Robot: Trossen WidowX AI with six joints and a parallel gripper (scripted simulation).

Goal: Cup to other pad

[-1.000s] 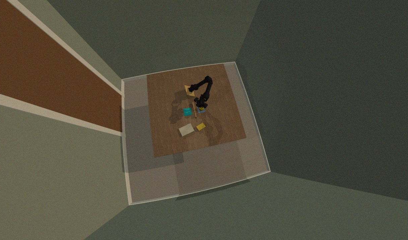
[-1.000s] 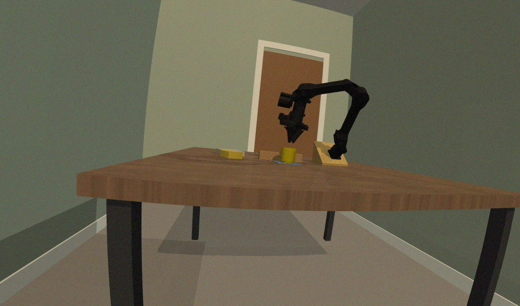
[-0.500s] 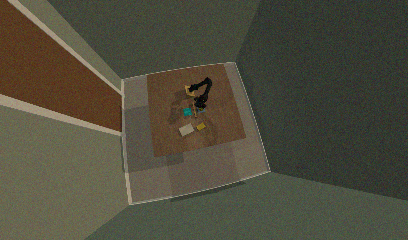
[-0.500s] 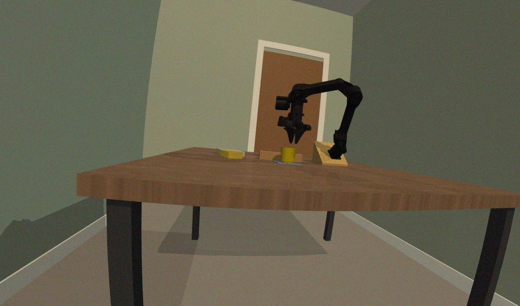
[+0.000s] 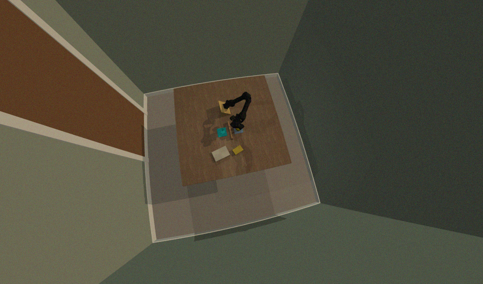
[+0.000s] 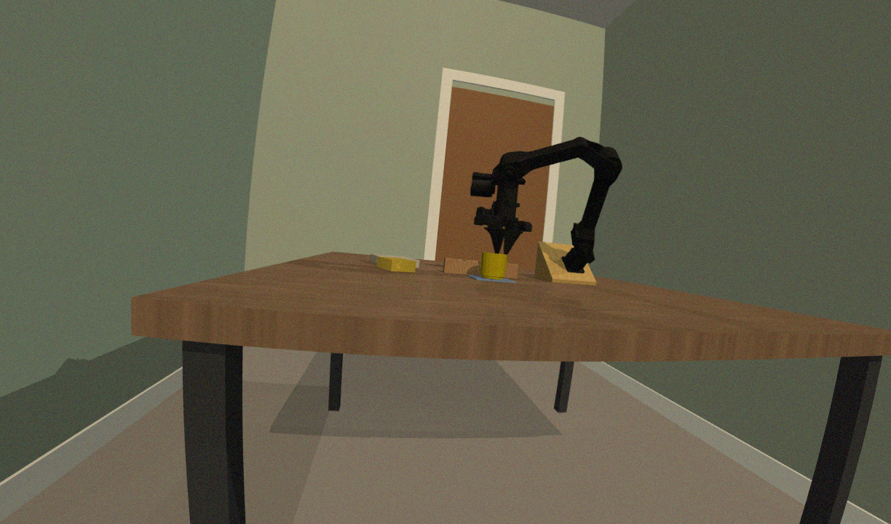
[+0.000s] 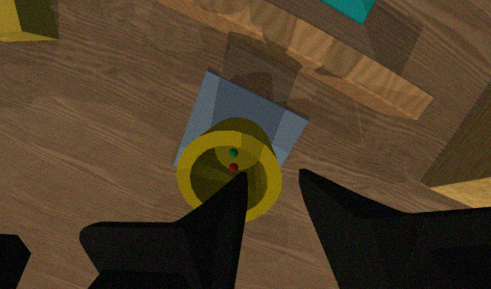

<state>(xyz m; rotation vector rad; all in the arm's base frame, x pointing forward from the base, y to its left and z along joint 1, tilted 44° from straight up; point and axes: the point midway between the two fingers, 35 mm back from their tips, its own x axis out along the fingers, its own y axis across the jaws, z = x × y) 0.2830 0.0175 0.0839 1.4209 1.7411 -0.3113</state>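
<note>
My gripper tip is now 20 mm short of the yellow cup, 10 mm to the right of it and 40 mm above it. From my gripper tip the other things lie so: blue pad: 30 mm ahead, 10 mm to the left, 80 mm below; then green marble: 30 mm ahead, 20 mm to the left, 60 mm below; then red marble: 20 mm ahead, 30 mm to the left, 60 mm below.
</note>
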